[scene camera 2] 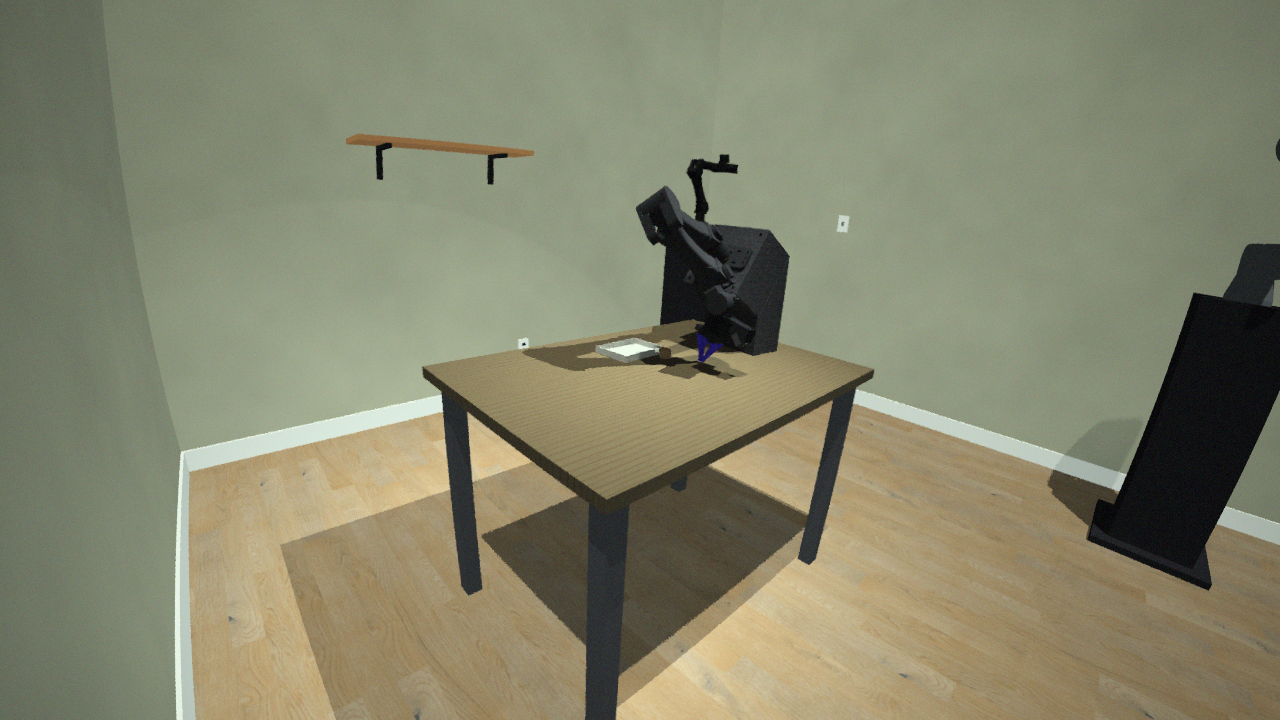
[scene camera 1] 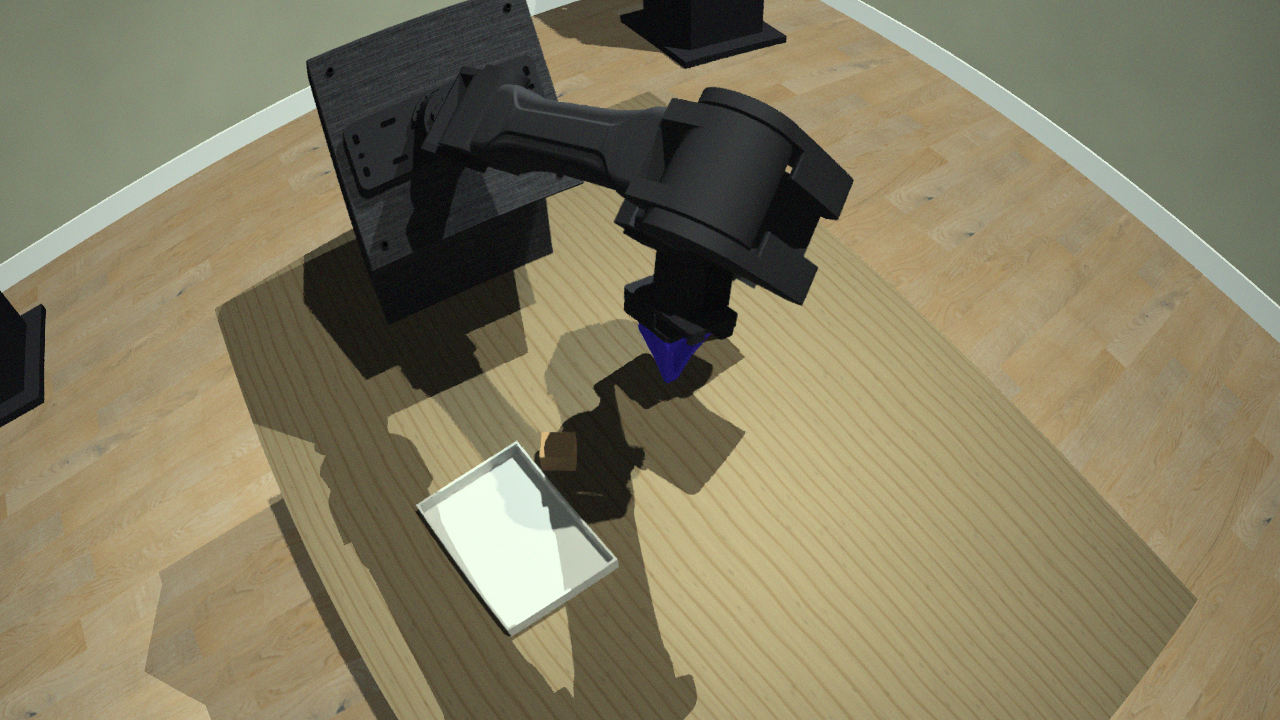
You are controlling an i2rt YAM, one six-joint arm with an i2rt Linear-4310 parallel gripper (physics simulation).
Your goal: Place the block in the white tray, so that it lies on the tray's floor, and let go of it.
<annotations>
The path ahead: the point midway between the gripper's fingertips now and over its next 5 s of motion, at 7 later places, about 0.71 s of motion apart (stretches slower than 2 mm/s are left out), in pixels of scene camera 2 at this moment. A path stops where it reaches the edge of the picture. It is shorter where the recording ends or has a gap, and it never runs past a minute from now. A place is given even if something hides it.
My gripper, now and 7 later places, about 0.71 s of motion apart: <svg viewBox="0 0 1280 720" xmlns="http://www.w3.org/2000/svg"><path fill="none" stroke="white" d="M700 361L692 347L674 334L651 335L652 338L653 348L652 338L656 342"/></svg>
</annotations>
